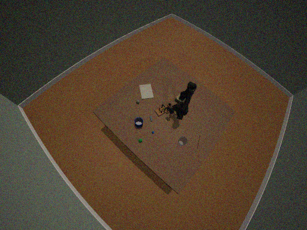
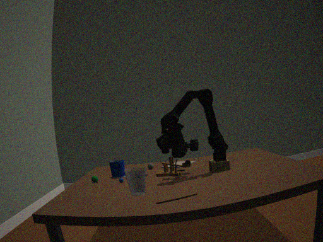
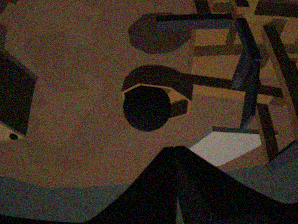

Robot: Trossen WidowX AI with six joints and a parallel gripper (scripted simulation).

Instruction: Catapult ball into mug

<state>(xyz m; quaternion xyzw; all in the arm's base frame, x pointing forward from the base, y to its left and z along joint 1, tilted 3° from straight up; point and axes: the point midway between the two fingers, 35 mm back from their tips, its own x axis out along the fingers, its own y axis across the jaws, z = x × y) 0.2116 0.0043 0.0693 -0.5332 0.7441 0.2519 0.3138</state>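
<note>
Now: gripper tip 50 mm above the dark ball, 40 mm to the left of it and 30 mm past it. From my gripper tip the other things lie so: small blue ball 350 mm ahead, 100 mm below, 20 mm to the left; then wooden catapult 60 mm below, 40 mm to the right, 40 mm ahead; then white sheet 380 mm to the right, 110 mm below, 10 mm behind.
</note>
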